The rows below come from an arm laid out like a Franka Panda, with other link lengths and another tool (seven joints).
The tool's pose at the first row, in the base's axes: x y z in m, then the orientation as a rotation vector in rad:
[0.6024 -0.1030 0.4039 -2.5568 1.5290 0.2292]
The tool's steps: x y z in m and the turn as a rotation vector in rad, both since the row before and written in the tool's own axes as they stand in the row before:
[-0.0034 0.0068 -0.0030 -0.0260 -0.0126 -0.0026]
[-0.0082 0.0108 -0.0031 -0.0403 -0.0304 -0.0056]
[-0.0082 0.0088 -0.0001 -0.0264 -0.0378 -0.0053]
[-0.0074 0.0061 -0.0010 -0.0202 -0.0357 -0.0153]
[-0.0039 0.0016 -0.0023 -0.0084 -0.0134 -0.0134]
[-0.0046 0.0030 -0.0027 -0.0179 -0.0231 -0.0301]
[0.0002 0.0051 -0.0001 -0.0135 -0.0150 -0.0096]
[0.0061 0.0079 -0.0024 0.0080 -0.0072 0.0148]
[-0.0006 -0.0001 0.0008 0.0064 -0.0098 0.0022]
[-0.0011 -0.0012 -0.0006 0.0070 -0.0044 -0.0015]
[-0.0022 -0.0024 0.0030 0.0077 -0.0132 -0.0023]
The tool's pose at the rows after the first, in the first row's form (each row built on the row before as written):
[0.5950 -0.1039 0.4072 -2.5720 1.5282 0.2661]
[0.5819 -0.1027 0.4117 -2.5900 1.5204 0.3372]
[0.5704 -0.1001 0.4139 -2.5917 1.5066 0.4060]
[0.5618 -0.0972 0.4172 -2.5952 1.4781 0.4657]
[0.5590 -0.0954 0.4207 -2.6015 1.4569 0.4879]
[0.5548 -0.0940 0.4249 -2.6184 1.4107 0.5280]
[0.5507 -0.0970 0.4252 -2.6247 1.3944 0.5568]
[0.5480 -0.1069 0.4257 -2.6056 1.4121 0.5607]
[0.5476 -0.1061 0.4252 -2.5931 1.4117 0.5675]
[0.5482 -0.1048 0.4261 -2.5857 1.4078 0.5667]
[0.5483 -0.1009 0.4241 -2.5725 1.4000 0.5758]

